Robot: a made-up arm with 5 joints.
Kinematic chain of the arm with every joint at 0, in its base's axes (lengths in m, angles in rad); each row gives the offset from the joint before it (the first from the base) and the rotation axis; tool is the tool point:
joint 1: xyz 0 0 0.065 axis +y
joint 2: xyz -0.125 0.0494 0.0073 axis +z
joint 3: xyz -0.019 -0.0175 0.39 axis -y
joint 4: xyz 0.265 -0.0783 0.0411 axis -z
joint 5: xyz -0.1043 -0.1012 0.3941 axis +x
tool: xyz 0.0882 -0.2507 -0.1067
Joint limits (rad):
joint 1: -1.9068..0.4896
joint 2: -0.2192..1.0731
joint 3: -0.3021..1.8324
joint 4: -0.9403..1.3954
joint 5: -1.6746..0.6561
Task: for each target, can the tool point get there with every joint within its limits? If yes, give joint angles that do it. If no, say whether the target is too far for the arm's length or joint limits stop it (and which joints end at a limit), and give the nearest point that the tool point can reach.
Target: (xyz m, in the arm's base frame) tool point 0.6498 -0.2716 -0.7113
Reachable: no: joint limits stop it (at a limit: joint 1, joint 3) | nearest point 0.0423 -0.1735 -0.6575 | short by 0.618 m
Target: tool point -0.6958 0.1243 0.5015
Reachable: yes | joints -1.4416 0.9342 0.2702 -0.6864 0.3919
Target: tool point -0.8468 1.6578 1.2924
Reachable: no: too far | nearest point -0.5535 0.4689 0.8672 | short by 1.296 m
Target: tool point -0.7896 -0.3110 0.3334
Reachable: yes | joints -0.7117 0.1232 0.7115 0.8800 -0.4676
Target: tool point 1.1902 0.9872 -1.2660
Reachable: no: too far | nearest point 0.0156 0.0863 -0.8066 | short by 1.550 m
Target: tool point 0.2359 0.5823 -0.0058
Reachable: no: joint limits stop it (at a limit: joint 1, joint 2, joint 3, joint 4, joint 5) | nearest point 0.4905 0.3398 0.3176 | short by 0.478 m
